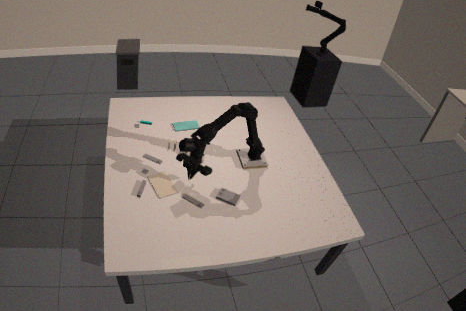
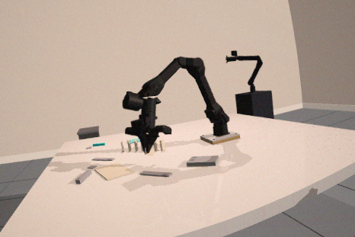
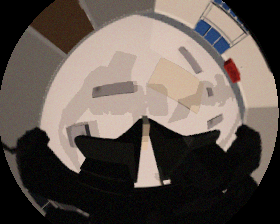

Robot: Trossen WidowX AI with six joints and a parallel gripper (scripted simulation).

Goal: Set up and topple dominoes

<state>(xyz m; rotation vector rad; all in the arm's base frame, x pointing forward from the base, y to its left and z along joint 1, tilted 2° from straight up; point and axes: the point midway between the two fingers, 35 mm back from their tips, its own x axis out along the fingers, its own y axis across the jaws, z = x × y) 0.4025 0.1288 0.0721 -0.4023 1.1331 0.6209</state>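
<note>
Now: the beige card 140 mm ahead of my gripper tip, 20 mm to the right of it and 50 mm below it. Also, from my gripper tip: teal plate: 90 mm behind, 480 mm to the right, 50 mm below; then flat grey strip: 110 mm to the left, 50 mm below; then dark grey slab: 180 mm behind, 110 mm to the left, 40 mm below.
</note>
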